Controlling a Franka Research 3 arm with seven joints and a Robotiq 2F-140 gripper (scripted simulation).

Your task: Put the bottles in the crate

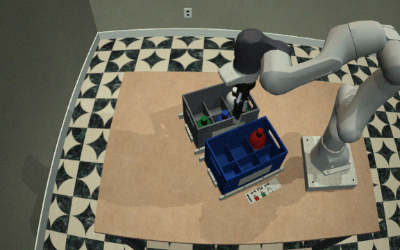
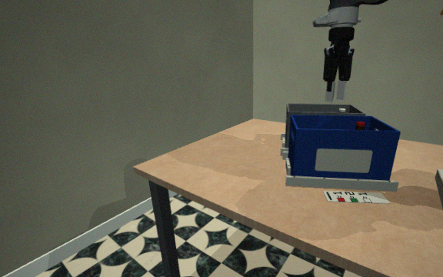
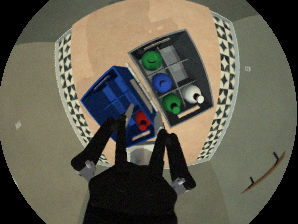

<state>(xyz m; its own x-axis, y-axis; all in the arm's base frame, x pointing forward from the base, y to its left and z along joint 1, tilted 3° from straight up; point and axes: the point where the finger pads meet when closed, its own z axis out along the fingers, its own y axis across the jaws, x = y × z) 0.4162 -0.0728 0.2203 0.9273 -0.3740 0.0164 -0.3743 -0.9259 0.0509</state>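
Right now my hand is 50 mm short of the blue bottle, 60 mm to the left of it and 170 mm above it. The rest, counted from my hand: blue crate (40 mm behind, 100 mm to the left, 170 mm below); red bottle (90 mm behind, 20 mm to the left, 170 mm below); grey crate (70 mm ahead, 110 mm to the right, 170 mm below).
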